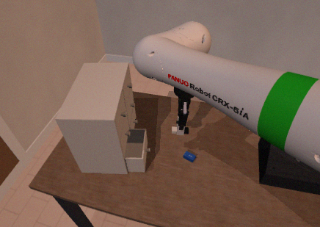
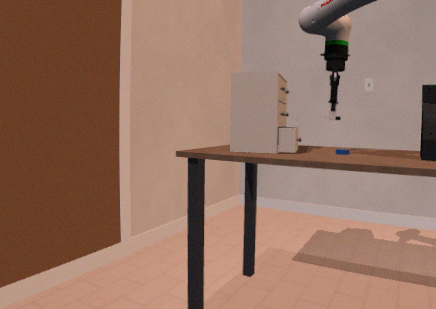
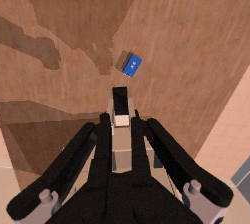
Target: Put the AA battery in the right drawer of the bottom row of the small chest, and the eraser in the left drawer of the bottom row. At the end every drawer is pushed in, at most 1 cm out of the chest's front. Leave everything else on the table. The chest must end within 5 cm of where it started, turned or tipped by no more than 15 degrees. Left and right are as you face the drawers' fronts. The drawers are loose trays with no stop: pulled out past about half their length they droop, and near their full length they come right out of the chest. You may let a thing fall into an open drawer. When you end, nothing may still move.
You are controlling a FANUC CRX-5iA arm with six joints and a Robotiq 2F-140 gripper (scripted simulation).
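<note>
Right now my hand is 10 mm short of the eraser and 30 mm above it. From my hand the other things lie so: orange AA battery: 300 mm ahead, 50 mm to the right, 150 mm below; blue AA battery: 40 mm behind, 20 mm to the left, 160 mm below.
</note>
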